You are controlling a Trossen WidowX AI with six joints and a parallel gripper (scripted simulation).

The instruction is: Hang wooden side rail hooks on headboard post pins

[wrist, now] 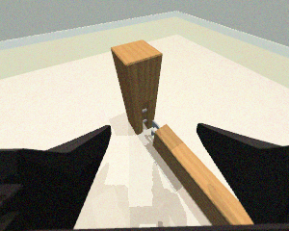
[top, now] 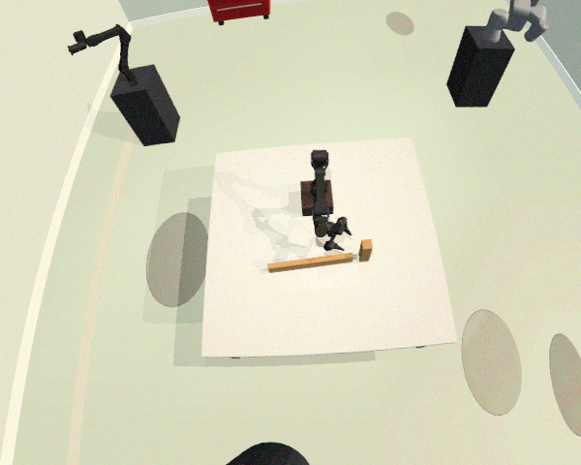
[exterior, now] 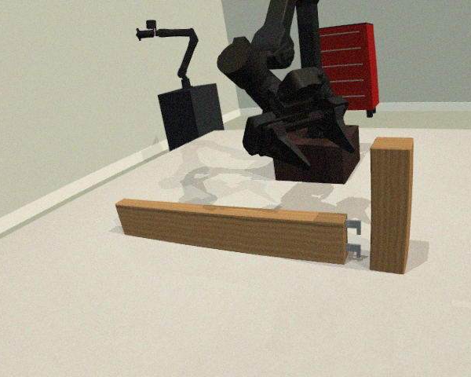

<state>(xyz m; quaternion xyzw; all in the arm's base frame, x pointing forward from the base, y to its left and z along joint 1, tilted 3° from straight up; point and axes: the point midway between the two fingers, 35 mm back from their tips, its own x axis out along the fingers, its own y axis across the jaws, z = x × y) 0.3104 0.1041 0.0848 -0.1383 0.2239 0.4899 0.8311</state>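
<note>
Right now my gripper tip is 90 mm to the right of the headboard post, 60 mm above it and 30 mm short of it.
</note>
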